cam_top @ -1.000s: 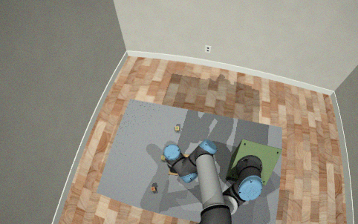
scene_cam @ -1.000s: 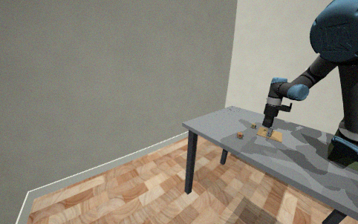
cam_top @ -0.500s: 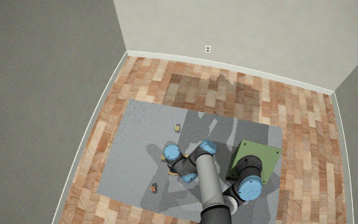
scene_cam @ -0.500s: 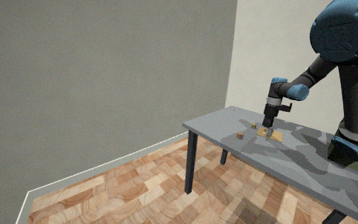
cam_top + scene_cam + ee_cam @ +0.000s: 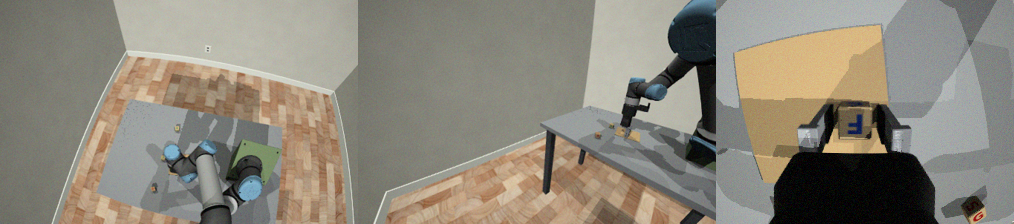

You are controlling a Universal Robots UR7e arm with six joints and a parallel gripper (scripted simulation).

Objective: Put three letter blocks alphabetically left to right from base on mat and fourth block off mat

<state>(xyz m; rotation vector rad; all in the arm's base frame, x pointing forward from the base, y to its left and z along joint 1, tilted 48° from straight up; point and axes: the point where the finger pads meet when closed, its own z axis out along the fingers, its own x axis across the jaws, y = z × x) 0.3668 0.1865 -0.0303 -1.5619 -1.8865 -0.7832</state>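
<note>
The mat lies 1 cm ahead of my hand, 4 cm to the right of it and 2 cm below it. Also, from my hand: block 12 cm ahead, 4 cm to the right, 1 cm below.
</note>
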